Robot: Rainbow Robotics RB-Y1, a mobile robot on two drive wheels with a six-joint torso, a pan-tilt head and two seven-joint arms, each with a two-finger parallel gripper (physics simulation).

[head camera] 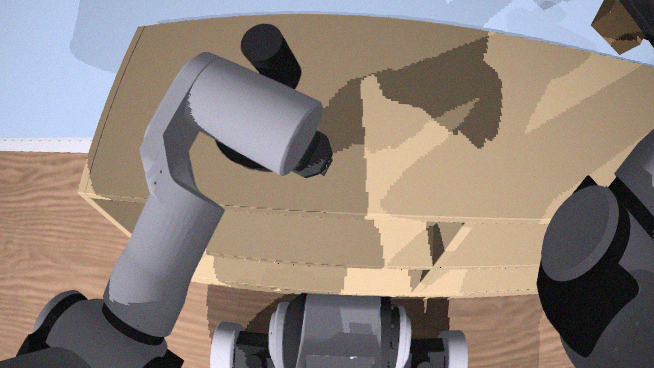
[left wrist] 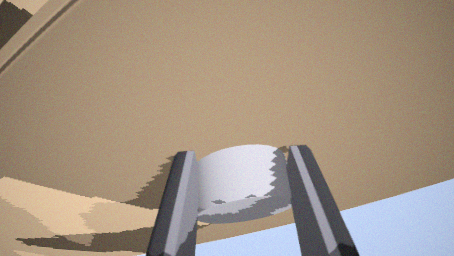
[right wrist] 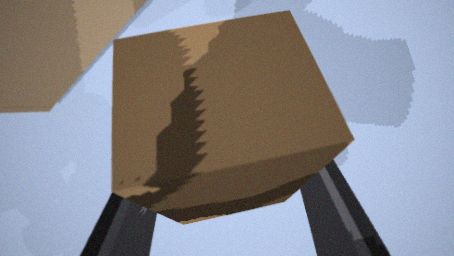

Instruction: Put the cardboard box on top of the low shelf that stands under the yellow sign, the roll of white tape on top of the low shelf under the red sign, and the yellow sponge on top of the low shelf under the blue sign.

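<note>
The roll of white tape is between the fingers of my left gripper, which is shut on it above the shelf top; the arm hides it in the head camera view. The brown cardboard box is held by my right gripper, in front of the pale blue wall, beyond the shelf's edge. A low light-wood shelf stands directly in front of my base. The yellow sponge and the coloured signs do not show in these views.
The pale blue wall runs behind the shelf. Wooden floor lies at the left of the shelf. My left forearm reaches over the shelf, and dark shadows fall on its top.
</note>
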